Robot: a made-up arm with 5 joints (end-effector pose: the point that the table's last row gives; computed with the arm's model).
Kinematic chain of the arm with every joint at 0, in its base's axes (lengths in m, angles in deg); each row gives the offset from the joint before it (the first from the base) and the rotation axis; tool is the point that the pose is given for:
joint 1: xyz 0 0 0.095 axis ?
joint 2: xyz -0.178 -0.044 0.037 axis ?
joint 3: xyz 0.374 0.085 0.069 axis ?
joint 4: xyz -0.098 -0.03 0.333 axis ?
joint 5: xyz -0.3 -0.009 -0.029 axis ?
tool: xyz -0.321 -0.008 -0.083
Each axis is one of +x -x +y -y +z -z.
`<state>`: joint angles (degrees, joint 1 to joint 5).
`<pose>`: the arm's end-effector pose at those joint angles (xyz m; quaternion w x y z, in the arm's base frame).
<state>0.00 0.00 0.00 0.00 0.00</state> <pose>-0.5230 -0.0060 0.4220 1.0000 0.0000 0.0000 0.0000</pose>
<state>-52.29 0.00 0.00 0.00 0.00</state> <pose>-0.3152 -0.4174 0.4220 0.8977 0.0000 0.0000 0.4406</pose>
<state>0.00 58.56 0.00 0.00 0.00</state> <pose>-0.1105 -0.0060 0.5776 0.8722 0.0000 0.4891 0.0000</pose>
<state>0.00 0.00 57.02 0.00 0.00</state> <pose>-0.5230 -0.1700 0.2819 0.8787 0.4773 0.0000 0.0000</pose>
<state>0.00 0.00 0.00 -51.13 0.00</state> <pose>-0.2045 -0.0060 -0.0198 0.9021 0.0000 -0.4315 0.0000</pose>
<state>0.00 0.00 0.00 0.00 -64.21</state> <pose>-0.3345 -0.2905 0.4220 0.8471 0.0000 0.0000 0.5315</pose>
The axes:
joint 1: -z
joint 2: +y
joint 3: +x
joint 4: +y
joint 5: -z

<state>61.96 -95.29 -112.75 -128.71 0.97</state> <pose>-0.1973 0.3318 0.8678 0.0520 0.9477 0.0377 -0.3125</pose>
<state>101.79 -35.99 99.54 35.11 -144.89</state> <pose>-0.1927 -0.0436 0.0883 0.4376 -0.3455 -0.5162 0.6501</pose>
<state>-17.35 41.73 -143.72 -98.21 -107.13</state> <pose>0.0984 0.4587 -0.0333 0.6623 0.3346 -0.1253 -0.6586</pose>
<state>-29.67 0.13 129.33 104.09 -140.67</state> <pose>0.0607 -0.1069 -0.2391 0.6874 -0.5936 0.2675 -0.3218</pose>
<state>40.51 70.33 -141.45 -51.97 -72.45</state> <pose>0.3107 0.1110 0.1221 0.0858 -0.2076 0.4088 0.8845</pose>
